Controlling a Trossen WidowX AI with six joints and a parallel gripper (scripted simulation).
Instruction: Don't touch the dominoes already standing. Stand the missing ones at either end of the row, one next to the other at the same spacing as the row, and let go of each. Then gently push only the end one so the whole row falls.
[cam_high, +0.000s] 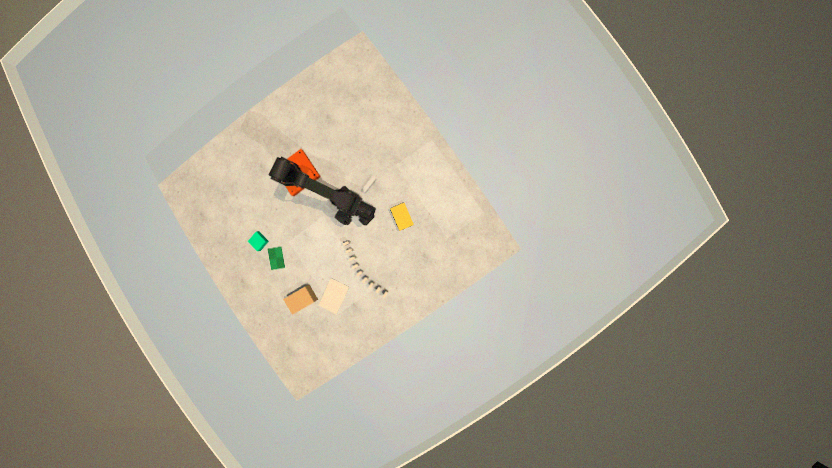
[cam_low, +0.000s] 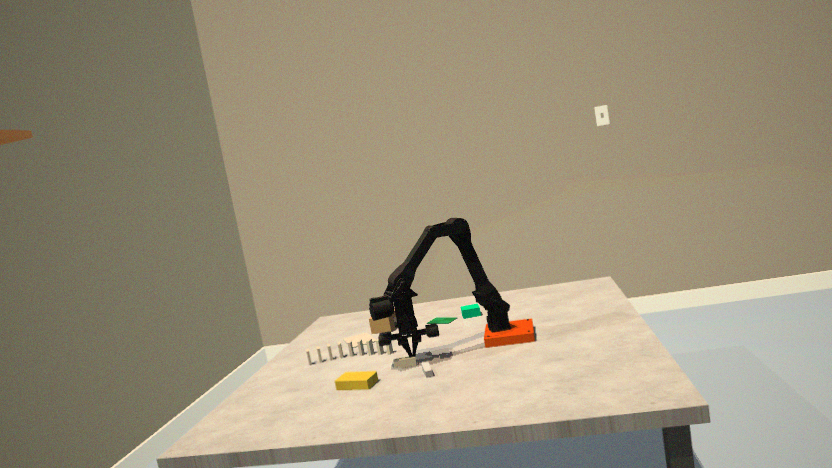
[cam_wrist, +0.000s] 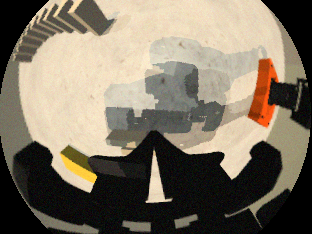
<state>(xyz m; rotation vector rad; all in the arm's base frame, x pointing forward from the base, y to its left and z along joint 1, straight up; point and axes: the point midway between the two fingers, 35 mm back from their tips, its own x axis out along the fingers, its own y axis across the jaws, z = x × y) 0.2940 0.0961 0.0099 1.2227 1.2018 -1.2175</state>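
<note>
Right now my gripper tip is 170 mm short of the yellow block, 110 mm to the right of it and 10 mm below it. Round my gripper tip: cream flat tile: 200 mm ahead, 370 mm to the right; then green flat tile: 120 mm behind, 440 mm to the right, 10 mm below; then tan box: 100 mm ahead, 480 mm to the right, 20 mm above.
</note>
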